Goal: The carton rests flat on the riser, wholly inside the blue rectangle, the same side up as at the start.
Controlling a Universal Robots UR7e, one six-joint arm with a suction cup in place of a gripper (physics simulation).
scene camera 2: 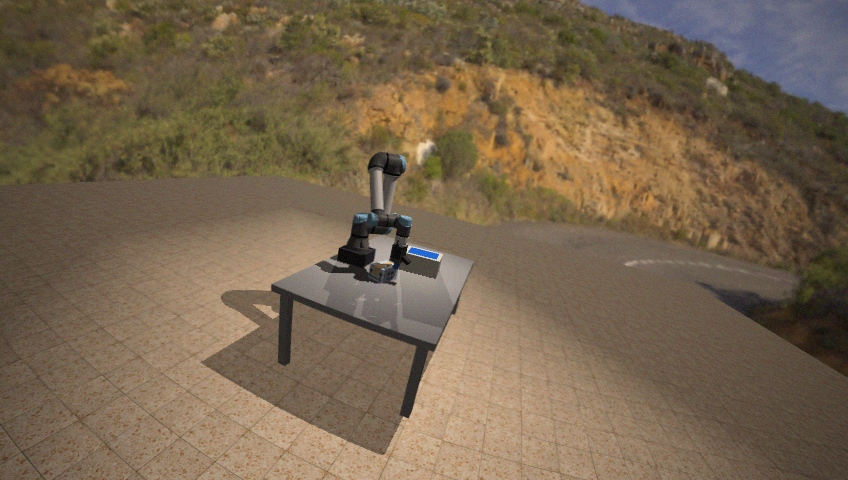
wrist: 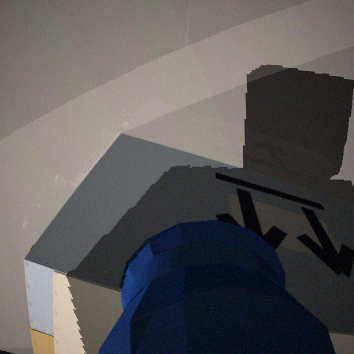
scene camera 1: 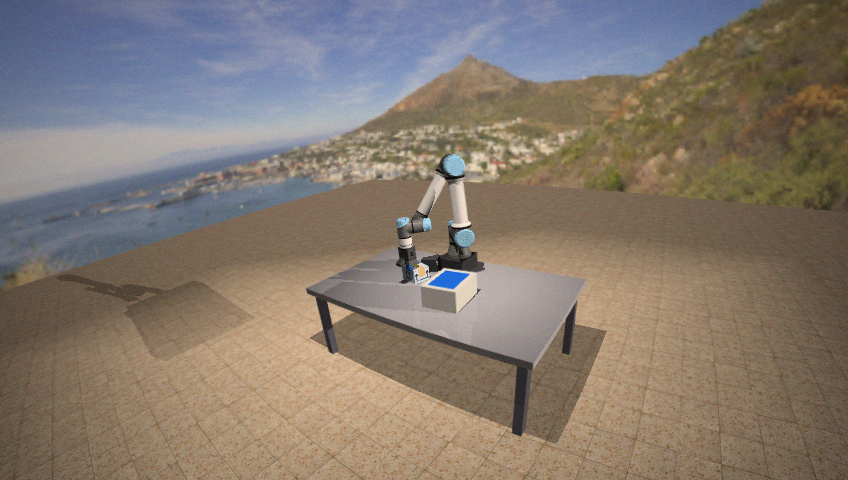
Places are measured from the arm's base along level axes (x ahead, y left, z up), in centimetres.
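Where they show: hand at its tool point: (scene camera 2: 395,268) (wrist: 209,274) (scene camera 1: 409,270); arm's base at its link origin: (scene camera 2: 357,247) (scene camera 1: 459,255).
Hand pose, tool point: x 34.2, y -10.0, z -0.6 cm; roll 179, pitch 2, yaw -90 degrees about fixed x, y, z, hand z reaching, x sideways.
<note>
Things, the pixels of their top centre, and the offset from my tool point. Level surfaces: height alone.
- carton at its top centre: (scene camera 2: 384,264) (scene camera 1: 414,265) dz +0.6, dx -6.3, dy -2.2 cm
- white riser at its top centre: (scene camera 1: 449,279) (scene camera 2: 423,253) dz +4.0, dx +3.3, dy +34.3 cm
- blue rectangle at its top centre: (scene camera 1: 449,279) (scene camera 2: 423,253) dz +4.0, dx +3.3, dy +34.3 cm
- grey table at its surface level: dz -8.0 cm
The carton (scene camera 1: 419,271) (scene camera 2: 380,270) stands on the table just left of the riser. In the wrist view its grey top (wrist: 116,189) carries black arrow marks, and pale and tan side panels show at the lower left. My blue suction cup (wrist: 211,281) (scene camera 1: 408,265) (scene camera 2: 394,263) sits down on the carton's top with suction on. The white riser (scene camera 1: 448,299) (scene camera 2: 424,268) bears the blue rectangle (scene camera 1: 449,278) (scene camera 2: 423,252) on top, with nothing on it.
The grey table (scene camera 1: 516,322) (scene camera 2: 385,310) holds the arm's black base (scene camera 1: 459,260) behind the riser. The arm's shadow falls over the carton top and the table in the wrist view. A tiled floor lies all around.
</note>
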